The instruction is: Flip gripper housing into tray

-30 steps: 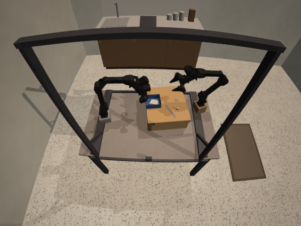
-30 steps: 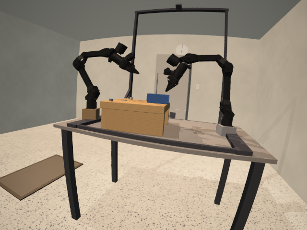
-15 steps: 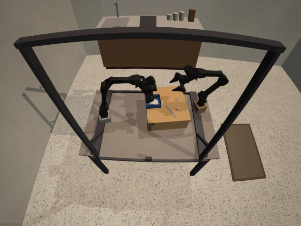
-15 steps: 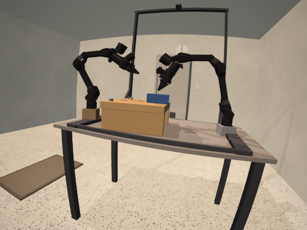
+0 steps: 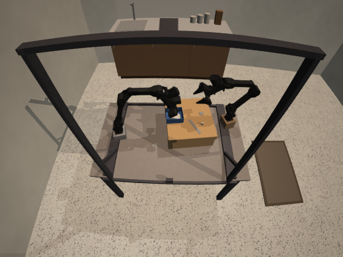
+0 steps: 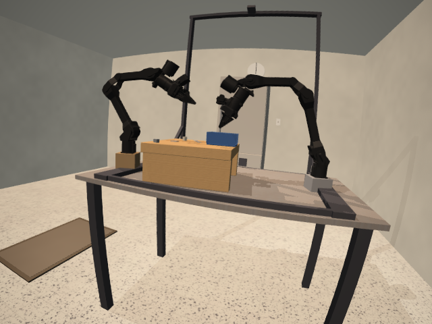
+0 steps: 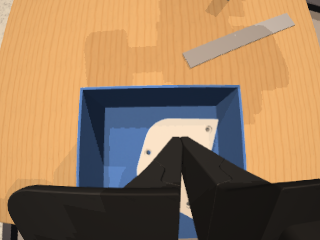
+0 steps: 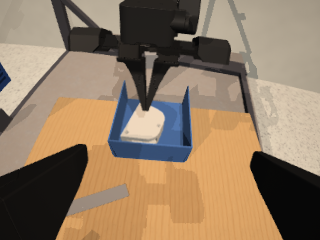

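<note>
Right now the blue tray is 1 cm ahead of my left hand, 2 cm to the right of it and 9 cm below it. Round my left hand: white gripper housing (9 cm below); wooden block (1 cm ahead, 11 cm to the right, 17 cm below); grey strip (9 cm behind, 13 cm to the right, 10 cm below).
</note>
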